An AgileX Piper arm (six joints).
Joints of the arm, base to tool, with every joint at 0 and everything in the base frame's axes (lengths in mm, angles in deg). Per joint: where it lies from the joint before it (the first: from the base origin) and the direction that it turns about. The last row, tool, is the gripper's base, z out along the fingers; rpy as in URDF.
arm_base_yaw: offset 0 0 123 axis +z
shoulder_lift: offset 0 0 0 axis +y
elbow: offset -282.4 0 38.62 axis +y
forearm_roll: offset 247.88 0 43.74 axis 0.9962 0 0.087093
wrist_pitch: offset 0 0 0 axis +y
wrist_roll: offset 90.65 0 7.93 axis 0.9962 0 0.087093
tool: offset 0 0 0 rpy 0 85 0
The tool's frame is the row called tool.
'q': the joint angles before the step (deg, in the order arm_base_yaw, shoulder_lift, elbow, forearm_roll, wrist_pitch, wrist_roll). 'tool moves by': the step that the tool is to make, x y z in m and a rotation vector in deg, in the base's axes. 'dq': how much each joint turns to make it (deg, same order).
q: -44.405, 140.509, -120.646, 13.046, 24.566, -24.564
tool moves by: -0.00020, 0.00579, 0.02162, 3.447, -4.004, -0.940
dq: 0.000, -2.359, 0.000, 4.939, 1.927, 0.442
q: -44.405, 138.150, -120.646, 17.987, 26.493, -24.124
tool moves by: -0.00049, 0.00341, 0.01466, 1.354, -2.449, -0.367
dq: 0.000, -1.541, -0.001, 2.564, 0.760, 0.152
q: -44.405, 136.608, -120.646, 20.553, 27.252, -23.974
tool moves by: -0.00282, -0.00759, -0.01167, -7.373, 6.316, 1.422
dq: -0.001, 1.259, 0.002, -9.816, -1.981, 0.044
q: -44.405, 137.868, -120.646, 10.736, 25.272, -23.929
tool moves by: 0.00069, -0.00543, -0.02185, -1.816, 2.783, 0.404
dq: -0.090, 2.423, -0.001, -3.273, -1.727, 0.001
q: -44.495, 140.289, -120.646, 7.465, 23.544, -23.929
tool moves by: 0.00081, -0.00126, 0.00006, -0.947, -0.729, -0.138
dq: 0.000, 0.165, 0.002, -0.124, -1.362, 0.000
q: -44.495, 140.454, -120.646, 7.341, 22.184, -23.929
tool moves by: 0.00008, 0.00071, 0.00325, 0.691, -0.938, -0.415
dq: 0.000, -0.342, 0.001, 0.898, 0.140, 0.346
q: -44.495, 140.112, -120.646, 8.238, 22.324, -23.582
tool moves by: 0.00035, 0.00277, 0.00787, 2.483, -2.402, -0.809
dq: 0.000, -0.882, -0.002, 3.299, 0.907, 0.269
